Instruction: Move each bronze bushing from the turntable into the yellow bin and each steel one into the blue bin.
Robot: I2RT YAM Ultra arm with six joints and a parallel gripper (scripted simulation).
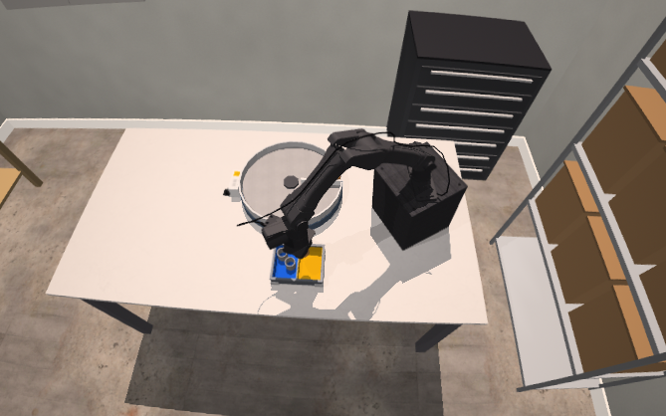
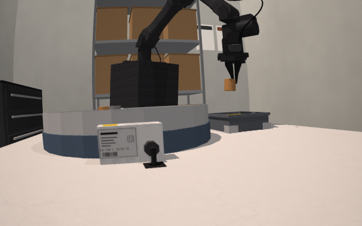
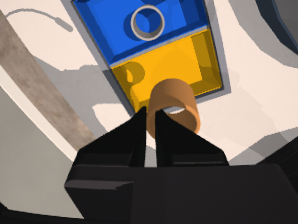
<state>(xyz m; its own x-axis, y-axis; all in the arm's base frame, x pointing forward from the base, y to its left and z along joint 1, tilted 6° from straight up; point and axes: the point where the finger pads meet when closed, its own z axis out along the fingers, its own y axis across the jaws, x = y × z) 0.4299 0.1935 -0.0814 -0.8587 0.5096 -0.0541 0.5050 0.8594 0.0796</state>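
Now: hand 140 mm above the yellow bin, 30 mm past it and 10 mm to the left of it. The rest, counted from my hand: blue bin 140 mm below, 60 mm ahead, 20 mm to the right; round grey turntable 370 mm to the right, 100 mm below, 30 mm ahead.
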